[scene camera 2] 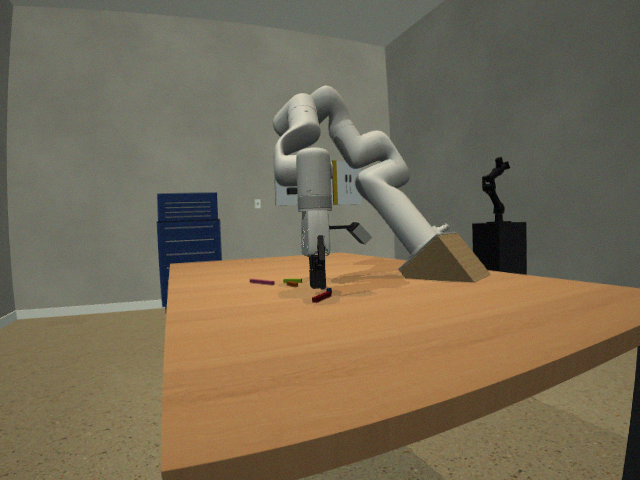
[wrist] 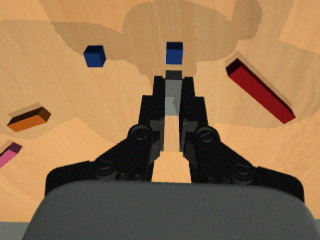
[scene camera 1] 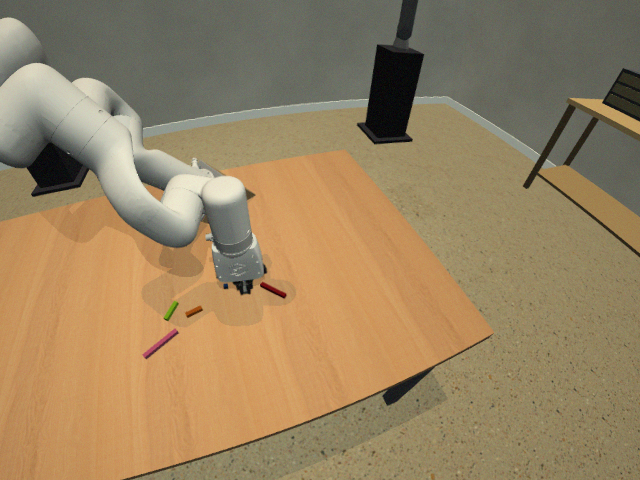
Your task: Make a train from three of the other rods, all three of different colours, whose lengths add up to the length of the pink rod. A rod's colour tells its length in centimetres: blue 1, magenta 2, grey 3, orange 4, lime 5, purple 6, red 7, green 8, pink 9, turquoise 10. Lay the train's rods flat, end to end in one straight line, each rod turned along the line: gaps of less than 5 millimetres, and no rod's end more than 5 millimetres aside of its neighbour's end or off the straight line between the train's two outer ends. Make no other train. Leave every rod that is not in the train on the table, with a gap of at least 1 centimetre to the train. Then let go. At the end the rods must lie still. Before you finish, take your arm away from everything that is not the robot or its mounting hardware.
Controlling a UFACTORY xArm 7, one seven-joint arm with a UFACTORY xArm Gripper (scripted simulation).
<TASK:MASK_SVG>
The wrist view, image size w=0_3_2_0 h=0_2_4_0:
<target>my gripper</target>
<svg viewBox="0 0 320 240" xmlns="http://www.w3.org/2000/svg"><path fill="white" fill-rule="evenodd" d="M22 237L22 240L320 240L320 227L311 211L304 204L304 188L300 180L292 175L261 166L254 167L248 160L221 142L218 131L208 125L204 97L195 96L193 77L184 77L182 79L179 111L179 150L183 152L183 157L189 161L191 183L152 182L154 161L160 157L160 151L164 152L165 78L163 76L154 76L152 95L142 96L138 124L129 129L127 138L98 156L94 161L87 160L57 167L48 173L45 183L45 197L36 209Z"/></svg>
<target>grey rod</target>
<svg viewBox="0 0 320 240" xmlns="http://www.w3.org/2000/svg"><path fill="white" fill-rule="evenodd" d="M166 70L165 116L179 116L182 71Z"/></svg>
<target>red rod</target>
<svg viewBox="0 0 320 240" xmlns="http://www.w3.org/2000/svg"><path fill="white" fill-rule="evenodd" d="M225 68L230 79L283 124L296 118L292 109L239 59L235 59Z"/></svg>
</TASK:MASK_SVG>
